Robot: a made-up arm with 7 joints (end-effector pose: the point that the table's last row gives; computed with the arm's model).
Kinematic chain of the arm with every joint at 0, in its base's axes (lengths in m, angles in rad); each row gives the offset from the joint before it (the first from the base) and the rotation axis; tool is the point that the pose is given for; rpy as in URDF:
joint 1: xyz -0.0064 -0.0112 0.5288 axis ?
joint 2: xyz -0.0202 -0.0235 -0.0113 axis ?
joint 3: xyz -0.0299 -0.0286 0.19 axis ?
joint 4: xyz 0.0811 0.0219 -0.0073 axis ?
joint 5: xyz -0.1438 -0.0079 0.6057 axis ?
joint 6: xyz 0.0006 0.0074 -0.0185 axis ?
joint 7: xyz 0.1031 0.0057 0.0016 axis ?
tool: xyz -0.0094 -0.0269 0.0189 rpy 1.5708 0 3.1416
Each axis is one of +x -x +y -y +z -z.
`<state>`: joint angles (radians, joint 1 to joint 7).
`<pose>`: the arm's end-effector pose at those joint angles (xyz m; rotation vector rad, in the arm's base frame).
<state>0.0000 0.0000 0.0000 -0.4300 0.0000 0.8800 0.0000</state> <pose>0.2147 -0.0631 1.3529 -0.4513 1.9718 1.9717</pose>
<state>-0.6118 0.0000 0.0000 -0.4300 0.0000 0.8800 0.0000</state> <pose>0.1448 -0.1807 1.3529 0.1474 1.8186 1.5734</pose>
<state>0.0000 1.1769 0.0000 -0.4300 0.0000 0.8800 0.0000</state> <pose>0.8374 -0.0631 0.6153 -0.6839 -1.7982 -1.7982</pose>
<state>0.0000 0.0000 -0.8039 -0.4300 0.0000 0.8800 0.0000</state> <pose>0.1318 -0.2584 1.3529 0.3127 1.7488 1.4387</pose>
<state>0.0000 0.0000 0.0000 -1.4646 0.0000 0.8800 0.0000</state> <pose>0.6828 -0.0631 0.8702 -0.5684 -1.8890 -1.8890</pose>
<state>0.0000 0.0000 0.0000 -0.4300 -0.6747 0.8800 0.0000</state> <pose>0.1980 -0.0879 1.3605 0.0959 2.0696 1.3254</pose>
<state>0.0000 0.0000 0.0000 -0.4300 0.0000 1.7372 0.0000</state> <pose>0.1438 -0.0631 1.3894 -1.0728 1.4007 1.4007</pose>
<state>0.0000 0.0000 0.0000 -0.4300 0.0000 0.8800 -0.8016</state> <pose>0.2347 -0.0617 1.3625 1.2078 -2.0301 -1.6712</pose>
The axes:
joint 1: +z
joint 2: +y
joint 3: +z
joint 4: -y
joint 5: +z
joint 6: -y
joint 7: -z

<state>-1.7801 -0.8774 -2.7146 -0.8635 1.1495 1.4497 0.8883</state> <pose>-0.0769 0.9070 0.6209 -0.6114 -0.9096 -1.2421</pose>
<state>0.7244 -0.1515 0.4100 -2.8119 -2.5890 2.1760 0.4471</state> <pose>0.1443 0.3191 0.1705 2.2081 -0.9623 1.0043</pose>
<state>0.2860 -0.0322 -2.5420 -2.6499 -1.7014 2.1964 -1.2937</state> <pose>-0.2777 -0.5406 0.1540 -0.4012 -1.0291 -1.8855</pose>
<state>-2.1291 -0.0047 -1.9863 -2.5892 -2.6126 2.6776 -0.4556</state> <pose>-0.3476 0.3911 0.2072 1.7638 0.9568 2.2163</pose>
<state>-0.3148 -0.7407 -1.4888 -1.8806 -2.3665 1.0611 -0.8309</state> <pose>-0.3586 -0.7922 0.6426 -2.1093 -1.1046 -1.0088</pose>
